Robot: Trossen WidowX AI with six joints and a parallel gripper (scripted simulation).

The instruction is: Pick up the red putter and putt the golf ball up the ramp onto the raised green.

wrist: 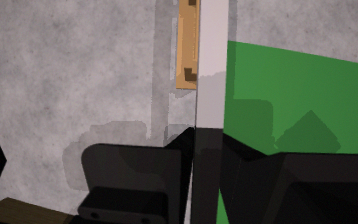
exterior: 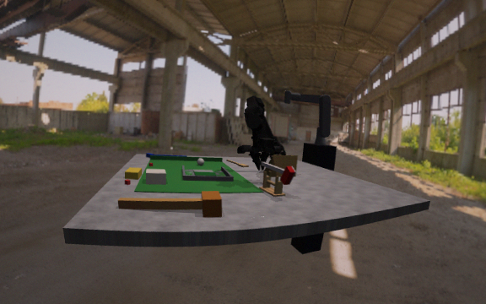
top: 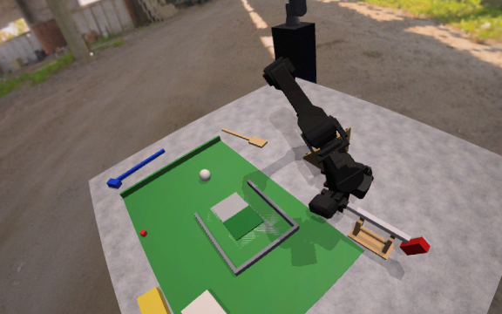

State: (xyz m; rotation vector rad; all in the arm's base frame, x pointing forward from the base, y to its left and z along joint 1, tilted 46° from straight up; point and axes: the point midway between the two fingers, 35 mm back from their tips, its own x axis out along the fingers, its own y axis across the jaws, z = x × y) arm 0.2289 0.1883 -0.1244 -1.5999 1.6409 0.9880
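Now: the red putter 1 cm behind my gripper tip, 8 cm to the left of it and 2 cm above it. The rest, counted from my gripper tip: white golf ball (17 cm ahead, 46 cm to the right, 4 cm below); then white block (43 cm ahead, 5 cm to the right, 4 cm below); then wooden stand (1 cm behind, 10 cm to the left, 3 cm below).
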